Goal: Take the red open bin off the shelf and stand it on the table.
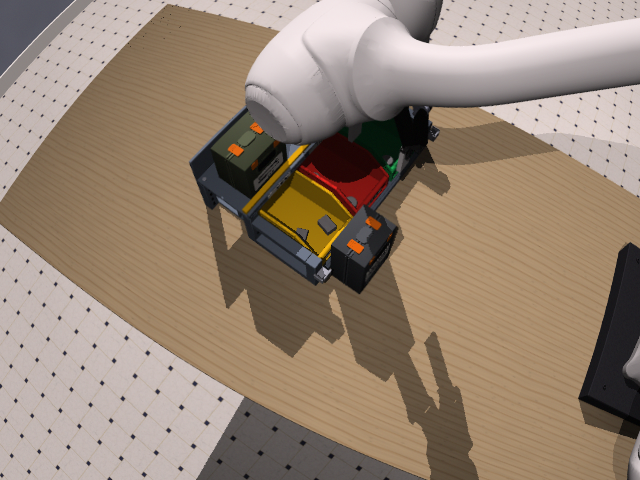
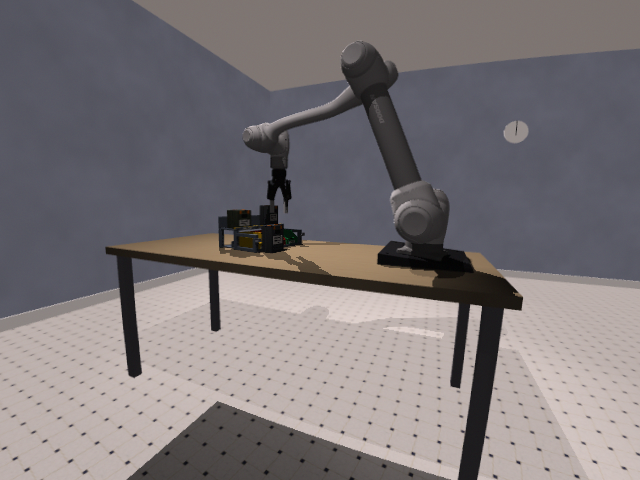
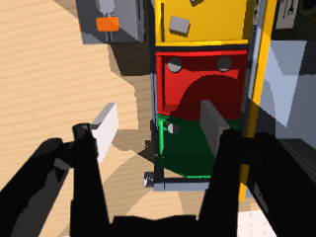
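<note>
My gripper is now 17 cm above the red open bin and 8 cm short of it. Also, from my hand: green bin (17 cm below, 11 cm to the right, 8 cm ahead); then yellow bin (17 cm below, 11 cm to the left, 8 cm ahead).
</note>
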